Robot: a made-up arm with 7 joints.
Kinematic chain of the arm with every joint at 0, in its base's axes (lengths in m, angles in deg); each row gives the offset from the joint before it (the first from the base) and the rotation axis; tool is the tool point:
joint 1: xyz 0 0 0 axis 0 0.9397 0.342
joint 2: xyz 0 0 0 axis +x
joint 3: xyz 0 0 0 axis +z
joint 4: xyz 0.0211 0 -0.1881 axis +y
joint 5: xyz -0.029 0 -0.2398 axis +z
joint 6: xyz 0 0 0 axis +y
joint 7: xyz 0 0 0 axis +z
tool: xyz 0 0 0
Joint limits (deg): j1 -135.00..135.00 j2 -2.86..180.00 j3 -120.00..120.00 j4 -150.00..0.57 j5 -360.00..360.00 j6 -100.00..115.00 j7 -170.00..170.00
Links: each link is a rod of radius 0.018 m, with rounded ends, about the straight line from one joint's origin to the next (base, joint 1, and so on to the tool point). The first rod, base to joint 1, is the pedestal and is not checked.
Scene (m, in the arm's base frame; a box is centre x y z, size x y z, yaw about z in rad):
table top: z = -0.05
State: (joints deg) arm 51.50 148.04 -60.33 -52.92 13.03 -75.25 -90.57
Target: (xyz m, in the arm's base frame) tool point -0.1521 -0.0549 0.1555
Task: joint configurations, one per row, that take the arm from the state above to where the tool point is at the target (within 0.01 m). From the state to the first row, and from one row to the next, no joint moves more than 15 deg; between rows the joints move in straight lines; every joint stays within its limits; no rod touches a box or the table.
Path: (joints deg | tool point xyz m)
1: 61.78 139.45 -69.41 -66.09 13.03 -75.25 -90.57 | 0.0089 0.3836 0.0476
2: 72.06 130.86 -78.48 -79.26 13.03 -75.25 -90.57 | -0.1149 0.3426 0.0290
3: 82.34 122.26 -87.56 -92.43 13.03 -75.25 -90.57 | -0.2084 0.2556 0.0512
4: 92.62 113.67 -96.63 -105.60 13.03 -75.25 -90.57 | -0.2463 0.1435 0.0962
5: 102.89 105.08 -105.71 -118.78 13.03 -75.25 -90.57 | -0.2227 0.0321 0.1384
6: 113.17 96.49 -114.79 -131.95 13.03 -75.25 -90.57 | -0.1521 -0.0549 0.1555

